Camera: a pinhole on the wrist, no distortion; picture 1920 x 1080 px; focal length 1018.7 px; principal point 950.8 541.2 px. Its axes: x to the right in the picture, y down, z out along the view. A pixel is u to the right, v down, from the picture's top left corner.
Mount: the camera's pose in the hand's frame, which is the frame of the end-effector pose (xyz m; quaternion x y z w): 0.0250 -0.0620 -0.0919 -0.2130 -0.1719 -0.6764 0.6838
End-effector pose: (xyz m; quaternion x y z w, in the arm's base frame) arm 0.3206 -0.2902 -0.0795 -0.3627 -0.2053 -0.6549 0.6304
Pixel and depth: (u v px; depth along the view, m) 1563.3 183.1 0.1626
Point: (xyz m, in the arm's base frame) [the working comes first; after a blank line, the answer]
In the camera's frame: 0.0978 -0.0572 0.1626

0.2829 -0.1956 -0.0178
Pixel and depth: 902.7 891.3 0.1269
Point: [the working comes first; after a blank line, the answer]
In the camera's frame: -0.0060 0.0436 0.1269

0.3363 -0.3347 -0.0194
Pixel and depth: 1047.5 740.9 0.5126
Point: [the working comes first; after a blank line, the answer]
In the camera's frame: 0.0487 0.1005 0.5126

0.5684 -0.1502 0.2396
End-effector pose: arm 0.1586 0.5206 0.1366 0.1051 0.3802 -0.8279 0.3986
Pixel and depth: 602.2 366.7 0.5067
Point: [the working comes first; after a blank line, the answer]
In the camera's frame: -0.1734 -0.0868 0.5067

0.4774 0.2245 0.1378
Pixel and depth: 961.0 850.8 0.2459
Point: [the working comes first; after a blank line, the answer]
In the camera's frame: 0.0025 0.0747 0.2459

0.1465 0.3486 0.1263
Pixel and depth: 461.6 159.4 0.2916
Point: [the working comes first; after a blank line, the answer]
In the camera's frame: -0.1400 -0.1093 0.2916

0.3737 0.4161 0.1175
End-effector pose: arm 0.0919 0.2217 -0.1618 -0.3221 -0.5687 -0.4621 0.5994
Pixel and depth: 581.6 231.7 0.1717
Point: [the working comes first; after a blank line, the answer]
In the camera's frame: -0.0622 -0.0522 0.1717

0.1587 0.2775 -0.1661
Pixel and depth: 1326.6 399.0 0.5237
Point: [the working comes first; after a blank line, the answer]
In the camera's frame: 0.1932 -0.0731 0.5237

-0.0388 0.6604 -0.1031
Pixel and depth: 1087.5 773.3 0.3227
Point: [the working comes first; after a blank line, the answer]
In the camera's frame: 0.0433 0.0735 0.3227

0.0703 0.4084 -0.0086
